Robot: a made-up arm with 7 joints. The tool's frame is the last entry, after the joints. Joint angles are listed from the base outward.
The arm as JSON. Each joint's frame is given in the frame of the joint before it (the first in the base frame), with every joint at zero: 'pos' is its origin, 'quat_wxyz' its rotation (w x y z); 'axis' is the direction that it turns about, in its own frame. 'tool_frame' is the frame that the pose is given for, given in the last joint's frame.
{
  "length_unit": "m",
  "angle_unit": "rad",
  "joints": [
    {
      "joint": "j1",
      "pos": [
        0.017,
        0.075,
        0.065
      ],
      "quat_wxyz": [
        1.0,
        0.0,
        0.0,
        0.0
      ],
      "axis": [
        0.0,
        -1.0,
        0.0
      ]
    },
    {
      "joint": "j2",
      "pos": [
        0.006,
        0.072,
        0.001
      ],
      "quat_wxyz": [
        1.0,
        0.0,
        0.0,
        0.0
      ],
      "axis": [
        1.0,
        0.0,
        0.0
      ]
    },
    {
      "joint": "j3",
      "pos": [
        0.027,
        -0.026,
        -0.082
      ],
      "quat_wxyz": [
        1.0,
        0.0,
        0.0,
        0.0
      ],
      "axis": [
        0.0,
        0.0,
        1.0
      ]
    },
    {
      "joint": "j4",
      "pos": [
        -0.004,
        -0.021,
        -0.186
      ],
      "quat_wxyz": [
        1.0,
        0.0,
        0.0,
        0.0
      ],
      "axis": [
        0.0,
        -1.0,
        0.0
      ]
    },
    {
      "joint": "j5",
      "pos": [
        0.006,
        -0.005,
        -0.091
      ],
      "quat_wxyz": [
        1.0,
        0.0,
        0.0,
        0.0
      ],
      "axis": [
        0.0,
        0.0,
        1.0
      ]
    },
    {
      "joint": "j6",
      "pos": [
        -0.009,
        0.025,
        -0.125
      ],
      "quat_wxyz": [
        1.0,
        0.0,
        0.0,
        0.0
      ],
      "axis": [
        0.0,
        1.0,
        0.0
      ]
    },
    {
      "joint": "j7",
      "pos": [
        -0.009,
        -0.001,
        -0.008
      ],
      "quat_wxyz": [
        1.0,
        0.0,
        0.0,
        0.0
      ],
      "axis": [
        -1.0,
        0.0,
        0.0
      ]
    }
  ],
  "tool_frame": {
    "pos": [
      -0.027,
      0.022,
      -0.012
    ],
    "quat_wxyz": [
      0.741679,
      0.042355,
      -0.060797,
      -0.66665
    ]
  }
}
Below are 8 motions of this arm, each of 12 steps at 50 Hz.
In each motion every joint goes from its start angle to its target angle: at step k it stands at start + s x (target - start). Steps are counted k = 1, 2, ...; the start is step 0. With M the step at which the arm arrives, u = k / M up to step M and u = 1 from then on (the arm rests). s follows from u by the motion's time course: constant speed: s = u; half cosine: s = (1 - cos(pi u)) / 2; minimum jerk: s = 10 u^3 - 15 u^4 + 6 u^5.
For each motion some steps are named. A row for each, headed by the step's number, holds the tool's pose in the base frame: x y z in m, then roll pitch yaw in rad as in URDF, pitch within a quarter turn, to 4 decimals.
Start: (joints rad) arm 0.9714 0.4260 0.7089 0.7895 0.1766 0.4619 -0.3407
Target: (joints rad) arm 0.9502 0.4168 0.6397 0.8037 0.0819 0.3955 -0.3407
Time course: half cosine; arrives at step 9
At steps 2, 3, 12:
2: 0.3969 0.3850 -0.0631 1.3159 -0.5252 -0.5046
3: 0.3970 0.3847 -0.0632 1.3323 -0.5079 -0.5110
12: 0.3978 0.3831 -0.0636 1.4229 -0.4102 -0.5453

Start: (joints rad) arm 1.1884 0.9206 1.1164 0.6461 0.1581 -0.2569 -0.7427
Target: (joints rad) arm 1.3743 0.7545 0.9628 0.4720 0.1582 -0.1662 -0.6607
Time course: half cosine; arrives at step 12
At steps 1, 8, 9, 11, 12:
1: 0.2583 0.5662 0.0359 1.1503 -1.0891 0.9343
8: 0.3327 0.5228 0.0456 1.1360 -1.0579 0.6341
9: 0.3424 0.5155 0.0483 1.1376 -1.0563 0.5882
11: 0.3542 0.5061 0.0521 1.1415 -1.0551 0.5295
12: 0.3557 0.5048 0.0526 1.1422 -1.0550 0.5216

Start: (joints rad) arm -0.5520 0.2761 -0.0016 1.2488 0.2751 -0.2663 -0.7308
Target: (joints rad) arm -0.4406 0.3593 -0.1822 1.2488 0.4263 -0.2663 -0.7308
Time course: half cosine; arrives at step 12
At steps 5, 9, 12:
5: 0.0314 0.2321 -0.3775 1.2833 0.2707 -0.8713
9: 0.0504 0.2282 -0.3797 1.2702 0.2136 -0.9126
12: 0.0557 0.2271 -0.3802 1.2659 0.1979 -0.9251

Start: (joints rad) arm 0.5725 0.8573 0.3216 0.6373 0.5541 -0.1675 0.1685
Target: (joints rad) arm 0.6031 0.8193 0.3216 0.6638 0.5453 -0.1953 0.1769
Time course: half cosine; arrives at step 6
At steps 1, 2, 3, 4, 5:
1: 0.3056 0.5184 -0.1378 1.8939 -0.1793 -0.9710
2: 0.3088 0.5161 -0.1370 1.9044 -0.1834 -0.9797
3: 0.3131 0.5130 -0.1359 1.9189 -0.1888 -0.9916
4: 0.3174 0.5099 -0.1347 1.9336 -0.1941 -1.0036
5: 0.3205 0.5076 -0.1338 1.9445 -0.1979 -1.0123

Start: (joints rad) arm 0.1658 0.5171 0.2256 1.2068 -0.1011 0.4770 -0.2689
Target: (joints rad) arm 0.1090 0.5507 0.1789 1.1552 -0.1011 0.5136 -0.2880
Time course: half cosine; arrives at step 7
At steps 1, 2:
1: 0.2672 0.3691 -0.2049 1.3472 0.5697 -0.9367
2: 0.2646 0.3700 -0.2076 1.3301 0.5848 -0.9431

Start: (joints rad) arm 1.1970 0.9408 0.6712 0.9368 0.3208 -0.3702 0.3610
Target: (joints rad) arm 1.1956 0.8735 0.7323 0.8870 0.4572 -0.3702 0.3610
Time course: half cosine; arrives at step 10
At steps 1, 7, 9, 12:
1: 0.2607 0.5607 0.1533 2.9919 -0.2533 -1.0156
7: 0.2846 0.5550 0.1341 3.0380 -0.3863 -1.1429
9: 0.2903 0.5533 0.1297 3.0518 -0.4174 -1.1743
12: 0.2911 0.5530 0.1291 3.0537 -0.4216 -1.1785

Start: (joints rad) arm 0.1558 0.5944 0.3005 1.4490 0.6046 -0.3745 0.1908
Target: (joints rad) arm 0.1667 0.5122 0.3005 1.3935 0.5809 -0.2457 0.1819
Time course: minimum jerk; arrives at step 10
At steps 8, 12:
8: 0.3198 0.3531 -0.1841 2.1481 -0.1528 -1.4852
12: 0.3198 0.3519 -0.1858 2.1379 -0.1592 -1.4835

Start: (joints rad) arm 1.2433 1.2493 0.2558 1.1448 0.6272 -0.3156 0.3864
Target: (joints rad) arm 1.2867 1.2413 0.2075 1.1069 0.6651 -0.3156 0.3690
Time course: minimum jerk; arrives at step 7
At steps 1, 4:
1: 0.2049 0.5440 0.2521 3.1202 0.1449 -1.0314
4: 0.2098 0.5458 0.2515 3.1138 0.1167 -1.0566

